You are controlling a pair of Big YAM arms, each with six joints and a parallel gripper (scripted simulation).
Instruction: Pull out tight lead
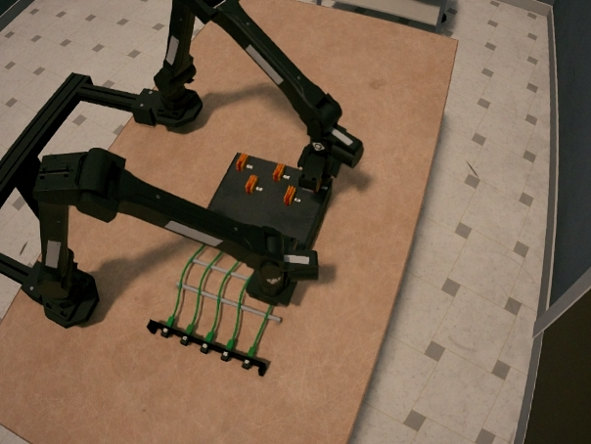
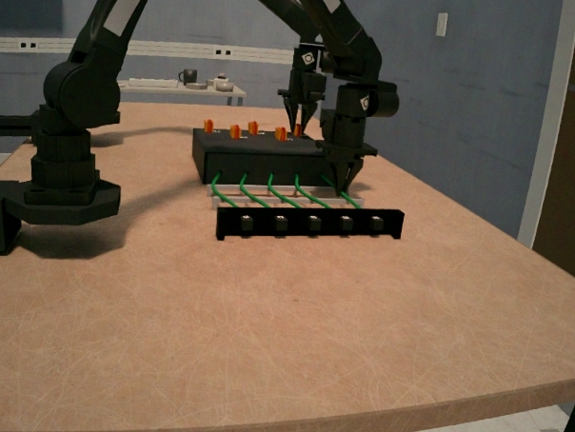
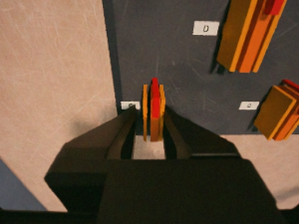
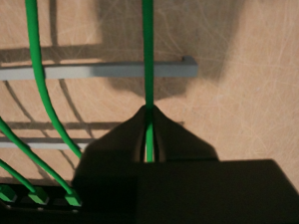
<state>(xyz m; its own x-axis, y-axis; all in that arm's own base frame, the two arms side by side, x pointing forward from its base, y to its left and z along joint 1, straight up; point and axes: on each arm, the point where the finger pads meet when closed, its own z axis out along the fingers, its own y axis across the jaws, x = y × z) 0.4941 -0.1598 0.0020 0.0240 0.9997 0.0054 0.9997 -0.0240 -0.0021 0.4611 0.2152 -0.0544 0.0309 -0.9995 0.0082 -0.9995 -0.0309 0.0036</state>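
Now: the orange handle 2 cm to the right of my left hand and 2 cm below it.
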